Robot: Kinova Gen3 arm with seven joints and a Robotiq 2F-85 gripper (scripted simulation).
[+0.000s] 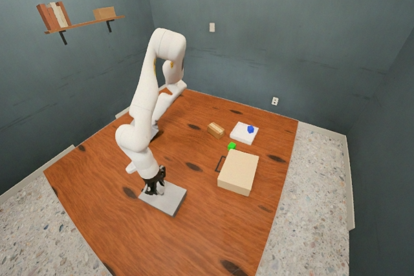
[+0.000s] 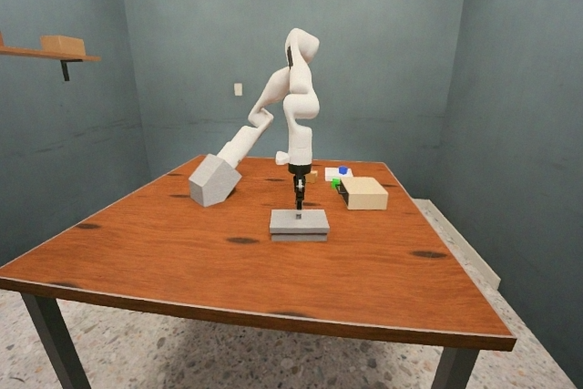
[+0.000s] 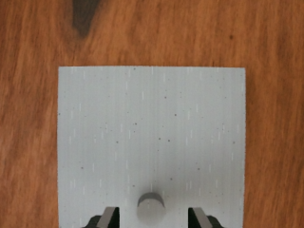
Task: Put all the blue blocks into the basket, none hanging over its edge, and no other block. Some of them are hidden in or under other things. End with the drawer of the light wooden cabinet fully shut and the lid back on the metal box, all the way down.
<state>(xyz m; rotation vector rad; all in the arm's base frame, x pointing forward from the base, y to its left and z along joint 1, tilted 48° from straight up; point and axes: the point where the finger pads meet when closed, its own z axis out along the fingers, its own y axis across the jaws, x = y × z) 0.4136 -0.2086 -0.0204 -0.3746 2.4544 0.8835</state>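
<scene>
Right now my hand is 60 mm above the metal lid. From my hand the other things lie so: light wooden cabinet: 360 mm to the left, 140 mm ahead, 80 mm below; green block: 470 mm to the left, 90 mm below; grey metal box: 90 mm below.
</scene>
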